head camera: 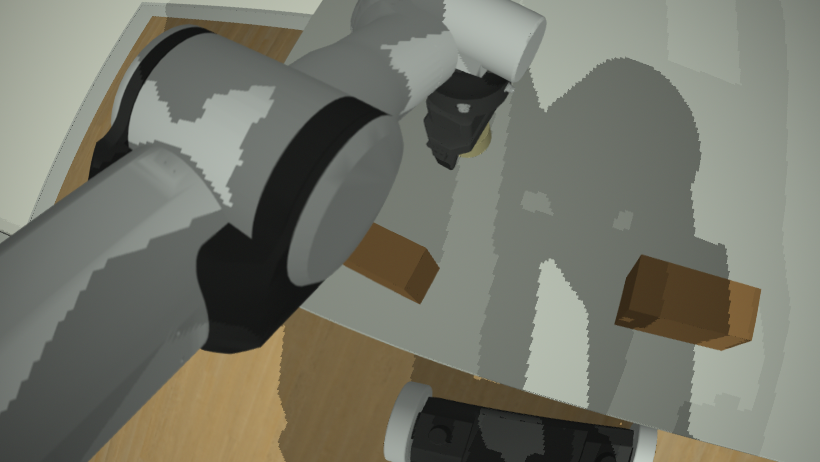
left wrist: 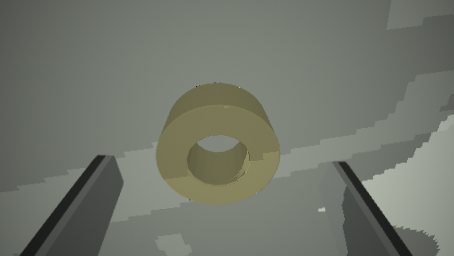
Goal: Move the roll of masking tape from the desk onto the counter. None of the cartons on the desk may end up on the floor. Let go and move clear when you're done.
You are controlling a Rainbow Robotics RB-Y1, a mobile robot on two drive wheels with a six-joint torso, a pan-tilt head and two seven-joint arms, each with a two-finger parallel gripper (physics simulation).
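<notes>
The roll of masking tape (head camera: 483, 144) (left wrist: 218, 120) lies flat on the pale grey desk top (head camera: 459, 321). In the head view it is partly hidden behind my left gripper (head camera: 447, 163) (left wrist: 223, 160). The gripper is open and empty, pointing down at the tape. In the left wrist view the tape shows centred between the two spread fingers, apart from both, with its hole visible. One brown carton (head camera: 393, 261) lies on the desk, partly hidden by my left arm. Another brown carton (head camera: 682, 301) lies on the desk at the right. I cannot make out the counter for certain.
My left arm (head camera: 189, 120) covers much of the left of the head view. The desk's near edge runs above a wooden floor (head camera: 344, 390). The robot's black base (head camera: 522, 433), with white wheels, shows at the bottom.
</notes>
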